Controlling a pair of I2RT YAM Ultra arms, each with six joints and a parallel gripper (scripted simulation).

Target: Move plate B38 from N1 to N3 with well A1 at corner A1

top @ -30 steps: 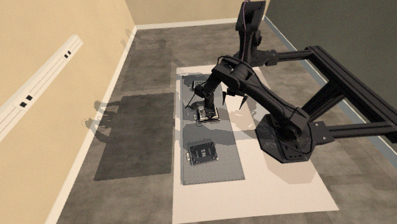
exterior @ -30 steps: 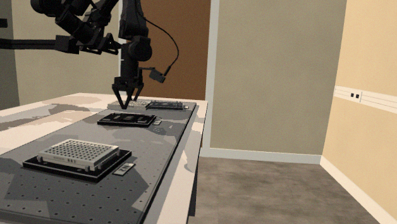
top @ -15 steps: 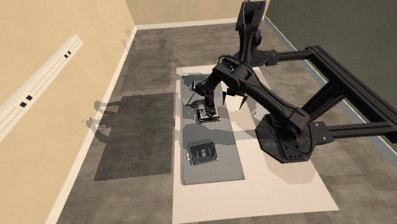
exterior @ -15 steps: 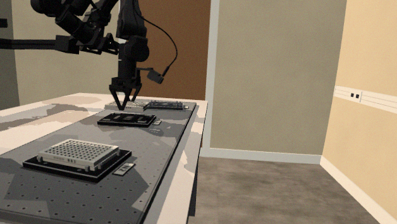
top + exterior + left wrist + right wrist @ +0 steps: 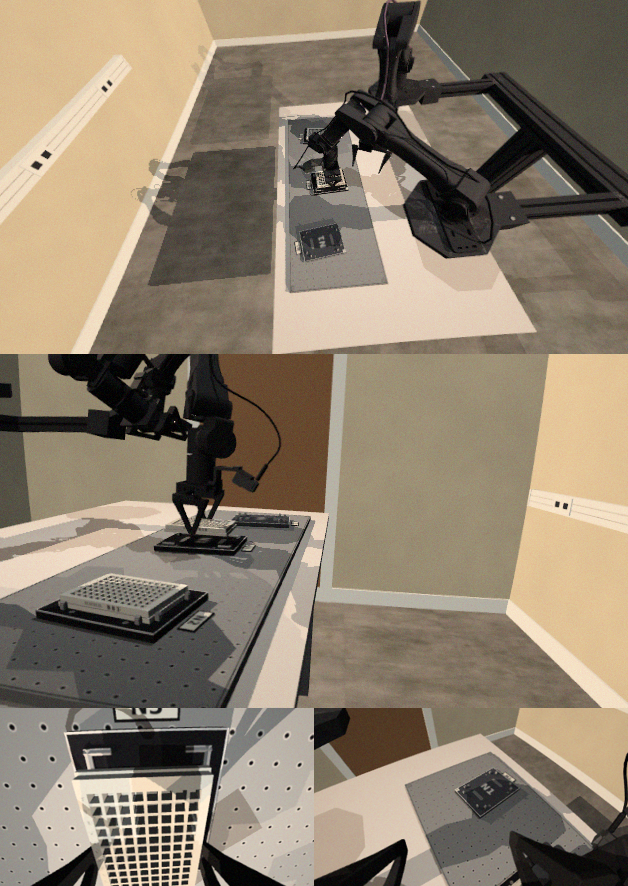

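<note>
Now: left hand 4 cm above the grey perforated deck, 2 cm to the left of it and 2 cm short of it. The rest, counted from my left hand: plate: 31 cm to the right, 5 cm ahead, 2 cm below.
</note>
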